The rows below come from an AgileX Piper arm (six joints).
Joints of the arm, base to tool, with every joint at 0 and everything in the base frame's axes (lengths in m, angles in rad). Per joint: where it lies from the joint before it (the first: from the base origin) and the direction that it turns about. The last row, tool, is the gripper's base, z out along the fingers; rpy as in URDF.
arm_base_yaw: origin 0 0 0.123 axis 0 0 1
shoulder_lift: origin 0 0 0 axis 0 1 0
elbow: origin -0.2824 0 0.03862 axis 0 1 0
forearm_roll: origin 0.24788 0 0.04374 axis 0.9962 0 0.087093
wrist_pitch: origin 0 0 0 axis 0 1 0
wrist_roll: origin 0.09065 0 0.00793 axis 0.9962 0 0.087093
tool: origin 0 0 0 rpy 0 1.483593 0
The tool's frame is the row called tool.
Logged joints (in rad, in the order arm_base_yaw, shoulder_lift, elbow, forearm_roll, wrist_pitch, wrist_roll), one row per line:
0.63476 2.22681 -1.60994 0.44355 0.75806 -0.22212
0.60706 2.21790 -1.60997 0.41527 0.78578 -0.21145
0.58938 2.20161 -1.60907 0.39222 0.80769 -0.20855
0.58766 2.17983 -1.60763 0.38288 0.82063 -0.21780
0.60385 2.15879 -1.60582 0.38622 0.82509 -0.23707
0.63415 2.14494 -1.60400 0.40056 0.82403 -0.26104
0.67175 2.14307 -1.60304 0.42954 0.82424 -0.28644
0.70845 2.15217 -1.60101 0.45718 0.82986 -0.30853
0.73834 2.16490 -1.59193 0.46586 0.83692 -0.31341
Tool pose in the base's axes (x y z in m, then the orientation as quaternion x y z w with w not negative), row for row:
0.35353 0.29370 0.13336 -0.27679 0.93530 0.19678 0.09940
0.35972 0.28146 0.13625 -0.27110 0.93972 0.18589 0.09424
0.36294 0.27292 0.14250 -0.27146 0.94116 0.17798 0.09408
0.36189 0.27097 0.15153 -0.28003 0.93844 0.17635 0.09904
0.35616 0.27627 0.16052 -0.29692 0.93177 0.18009 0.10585
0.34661 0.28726 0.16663 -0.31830 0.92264 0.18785 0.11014
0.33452 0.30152 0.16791 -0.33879 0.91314 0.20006 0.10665
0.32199 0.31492 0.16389 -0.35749 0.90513 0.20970 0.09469
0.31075 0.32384 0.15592 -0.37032 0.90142 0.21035 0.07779
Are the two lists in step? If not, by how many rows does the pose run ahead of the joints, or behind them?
They are in step.
